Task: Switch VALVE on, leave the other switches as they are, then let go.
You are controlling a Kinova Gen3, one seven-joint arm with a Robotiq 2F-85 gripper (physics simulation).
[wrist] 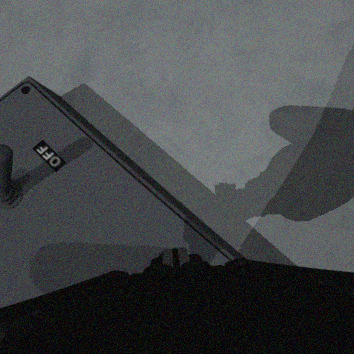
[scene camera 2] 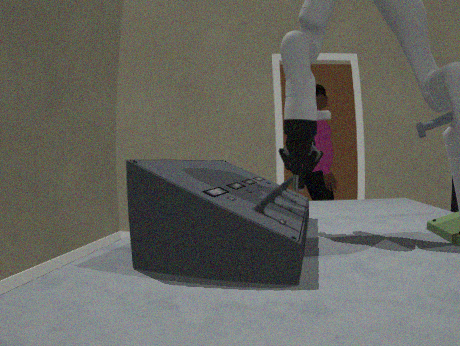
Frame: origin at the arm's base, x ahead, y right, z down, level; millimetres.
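Seen in the pictures: gripper, fingertip midpoint: (wrist: pixel 175 263) (scene camera 2: pixel 298 190).
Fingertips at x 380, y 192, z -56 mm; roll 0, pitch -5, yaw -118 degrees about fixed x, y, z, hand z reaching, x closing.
Observation:
Pixels of each thing's top centre, then the offset from my fingertips to it. "pt": a spot on its surface instead. Level surfaces: height alone.
- long lever, middle of its top: (scene camera 2: pixel 269 185) dx +102, dy -223, dz -31 mm
- OFF label, surface spot: (wrist: pixel 49 155) pt dx -26, dy +113, dz +24 mm
- pale table, its level: dz +98 mm
The dark grey switch console (scene camera 2: pixel 200 230) (wrist: pixel 105 215) has a sloping top. A long lever (scene camera 2: pixel 275 194) rises from its near end and leans toward the low edge. In the wrist view a lever (wrist: pixel 6 172) shows at the left edge, beside an OFF label (wrist: pixel 49 155). The VALVE lettering cannot be read in either view. My gripper (scene camera 2: pixel 296 182) (wrist: pixel 175 263) is shut and empty, pointing down near the console's low edge, behind the long lever's tip in the scene view. Whether it touches a lever cannot be told; the gripper body hides the lower wrist view.
Small framed indicators (scene camera 2: pixel 216 191) line the panel. A green block (scene camera 2: pixel 445 226) lies at the right of the pale table (scene camera 2: pixel 200 315). A person in a magenta top (scene camera 2: pixel 325 145) stands behind the arm, before a brown door (scene camera 2: pixel 345 110). Arm shadows cross the panel and table.

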